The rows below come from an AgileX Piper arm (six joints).
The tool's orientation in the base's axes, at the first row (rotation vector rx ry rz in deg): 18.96, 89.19, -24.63
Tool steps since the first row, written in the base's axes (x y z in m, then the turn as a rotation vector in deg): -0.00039, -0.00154, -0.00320, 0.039, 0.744, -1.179; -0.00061, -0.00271, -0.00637, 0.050, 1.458, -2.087; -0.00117, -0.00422, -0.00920, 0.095, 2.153, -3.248; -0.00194, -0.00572, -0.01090, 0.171, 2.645, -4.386; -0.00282, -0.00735, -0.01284, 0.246, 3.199, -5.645; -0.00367, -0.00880, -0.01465, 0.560, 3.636, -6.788; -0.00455, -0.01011, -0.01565, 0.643, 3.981, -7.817; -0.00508, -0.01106, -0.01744, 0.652, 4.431, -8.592; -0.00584, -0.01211, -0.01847, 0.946, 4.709, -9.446; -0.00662, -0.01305, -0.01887, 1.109, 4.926, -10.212
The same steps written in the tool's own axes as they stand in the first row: 0.00329, -0.00133, 0.00039, 1.134, 0.752, -0.307; 0.00653, -0.00226, 0.00075, 2.000, 1.447, -0.625; 0.00946, -0.00367, 0.00097, 3.118, 2.158, -0.904; 0.01126, -0.00524, 0.00099, 4.223, 2.702, -1.061; 0.01332, -0.00696, 0.00098, 5.446, 3.308, -1.247; 0.01523, -0.00852, 0.00091, 6.552, 3.914, -1.168; 0.01634, -0.01002, 0.00075, 7.557, 4.325, -1.250; 0.01819, -0.01099, 0.00073, 8.304, 4.777, -1.448; 0.01930, -0.01220, 0.00055, 9.131, 5.215, -1.314; 0.01978, -0.01337, 0.00030, 9.878, 5.532, -1.267
